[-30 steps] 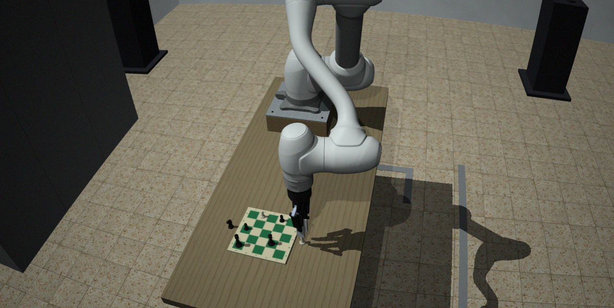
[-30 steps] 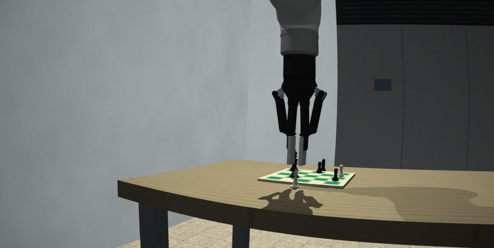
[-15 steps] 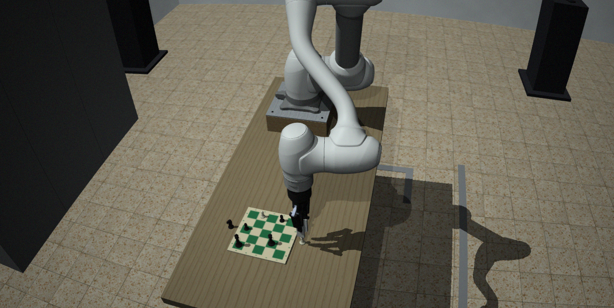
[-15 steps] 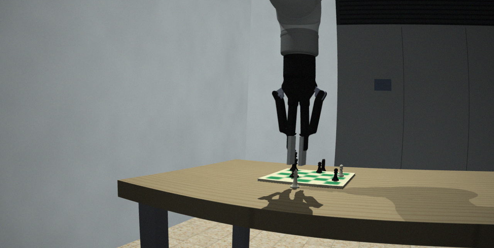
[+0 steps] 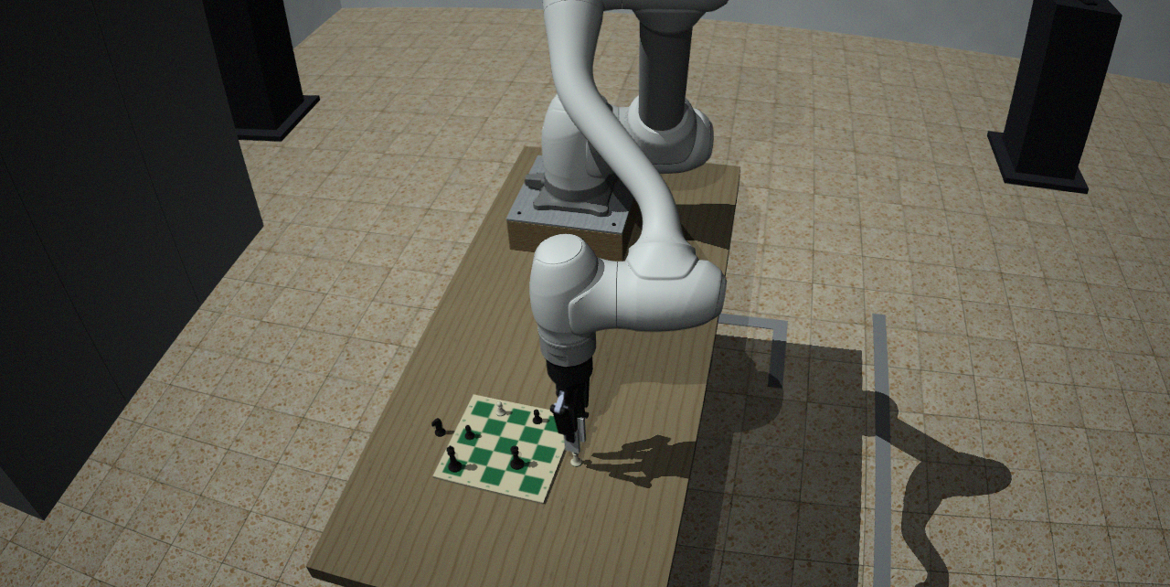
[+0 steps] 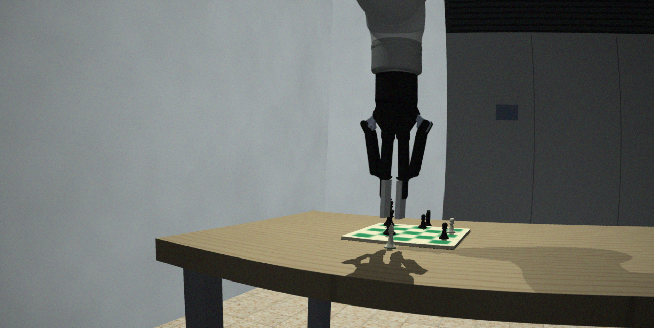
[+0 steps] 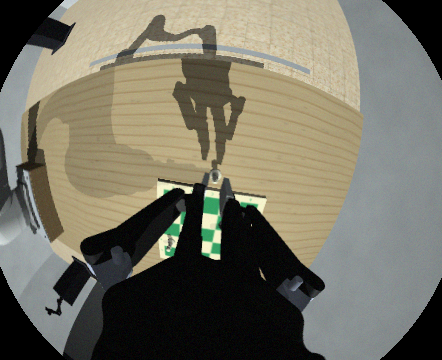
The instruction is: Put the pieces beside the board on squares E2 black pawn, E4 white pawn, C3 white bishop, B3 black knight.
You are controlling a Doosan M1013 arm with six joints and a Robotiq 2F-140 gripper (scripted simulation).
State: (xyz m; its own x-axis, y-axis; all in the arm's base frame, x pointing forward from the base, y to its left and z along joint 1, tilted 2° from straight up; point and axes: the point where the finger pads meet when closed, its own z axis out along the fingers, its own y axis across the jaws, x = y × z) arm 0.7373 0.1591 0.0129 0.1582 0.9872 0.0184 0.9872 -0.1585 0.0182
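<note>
My gripper is now 7 cm above the white bishop. The rest, counted from my hand: white pawn 17 cm to the right, 9 cm behind, 7 cm below; black knight 28 cm to the right, 7 cm below, 2 cm behind; green-and-cream chessboard 14 cm to the right, 8 cm below, 1 cm behind.
</note>
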